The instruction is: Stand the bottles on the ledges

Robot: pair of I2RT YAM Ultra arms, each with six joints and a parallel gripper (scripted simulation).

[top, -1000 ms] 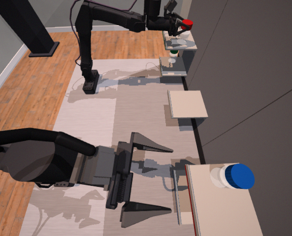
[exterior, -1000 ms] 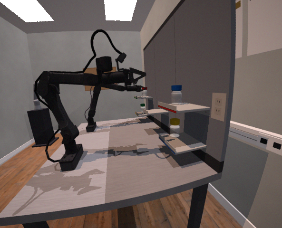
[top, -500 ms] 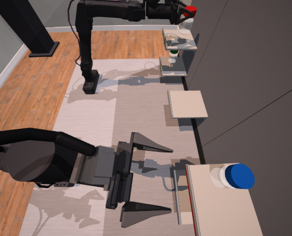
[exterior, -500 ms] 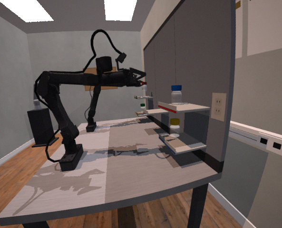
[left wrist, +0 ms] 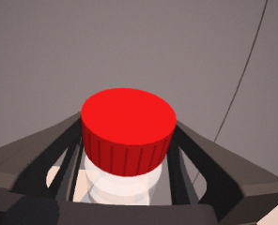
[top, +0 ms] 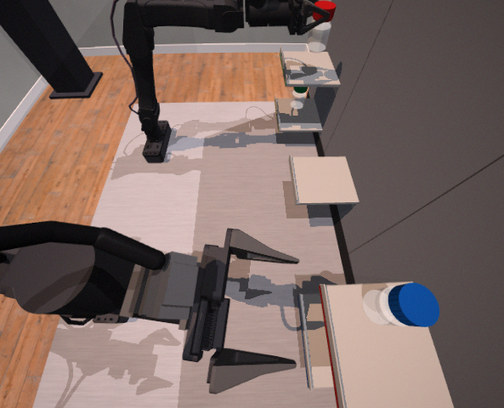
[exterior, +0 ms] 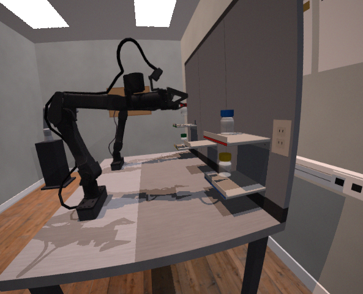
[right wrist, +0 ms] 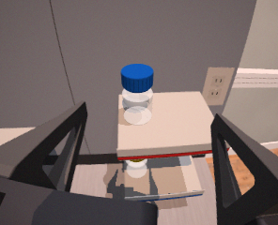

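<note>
The blue-capped bottle lies 18 cm ahead of my right hand and 12 cm below it. From my right hand the other things lie so: grey wall panel 27 cm ahead, 35 cm to the left, 1 cm below; then red-capped bottle 16 cm ahead, 68 cm to the left, 3 cm below; then yellow-capped bottle 18 cm ahead, 1 cm to the left, 31 cm below.
</note>
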